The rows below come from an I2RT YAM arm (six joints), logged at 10 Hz.
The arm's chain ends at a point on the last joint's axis. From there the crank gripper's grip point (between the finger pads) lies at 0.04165 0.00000 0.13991 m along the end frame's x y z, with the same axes.
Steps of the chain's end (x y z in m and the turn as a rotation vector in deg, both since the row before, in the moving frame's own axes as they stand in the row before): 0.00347 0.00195 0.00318 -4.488 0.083 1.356; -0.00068 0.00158 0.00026 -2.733 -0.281 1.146; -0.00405 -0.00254 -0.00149 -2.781 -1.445 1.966; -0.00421 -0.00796 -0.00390 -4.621 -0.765 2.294; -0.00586 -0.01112 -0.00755 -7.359 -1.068 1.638; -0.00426 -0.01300 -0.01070 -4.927 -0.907 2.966
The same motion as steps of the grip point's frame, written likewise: 0.00353 0.01388 0.00265 -4.488 0.083 1.356; -0.00144 0.00908 0.00028 -2.733 -0.281 1.146; -0.00773 0.00564 -0.00068 -2.781 -1.445 1.966; -0.00634 0.00496 -0.00388 -4.621 -0.765 2.294; -0.00874 0.00800 -0.00803 -7.359 -1.068 1.638; -0.00684 0.00113 -0.01067 -4.927 -0.907 2.966
